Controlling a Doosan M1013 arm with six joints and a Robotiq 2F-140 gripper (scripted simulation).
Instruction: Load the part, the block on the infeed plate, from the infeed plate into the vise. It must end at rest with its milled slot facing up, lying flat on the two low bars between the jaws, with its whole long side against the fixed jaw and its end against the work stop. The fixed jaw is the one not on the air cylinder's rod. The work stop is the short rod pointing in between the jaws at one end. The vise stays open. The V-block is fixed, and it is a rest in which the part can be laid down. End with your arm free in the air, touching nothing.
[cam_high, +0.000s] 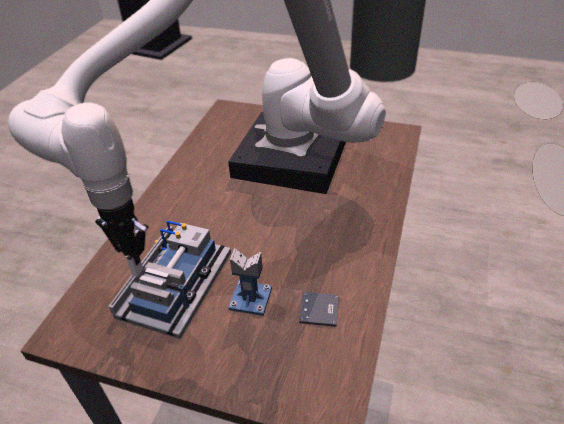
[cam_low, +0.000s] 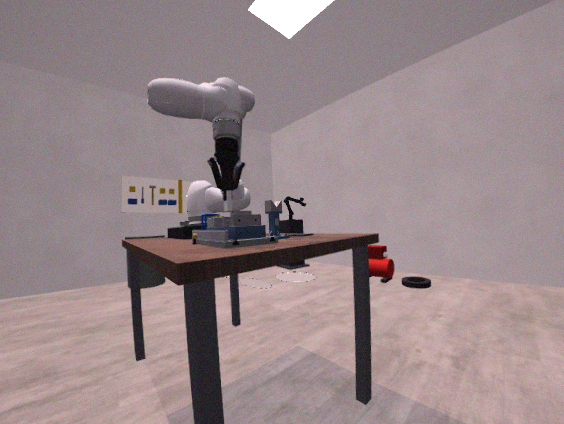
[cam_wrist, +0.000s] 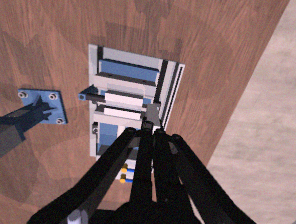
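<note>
The part lies 1 cm behind my hand, 5 cm to the left of it and 4 cm below it. From my hand the other things lie so: fixed jaw 2 cm ahead, 5 cm to the left, 6 cm below; work stop 1 cm behind, 9 cm to the left, 5 cm below; moving jaw 4 cm behind, 4 cm to the left, 6 cm below.
</note>
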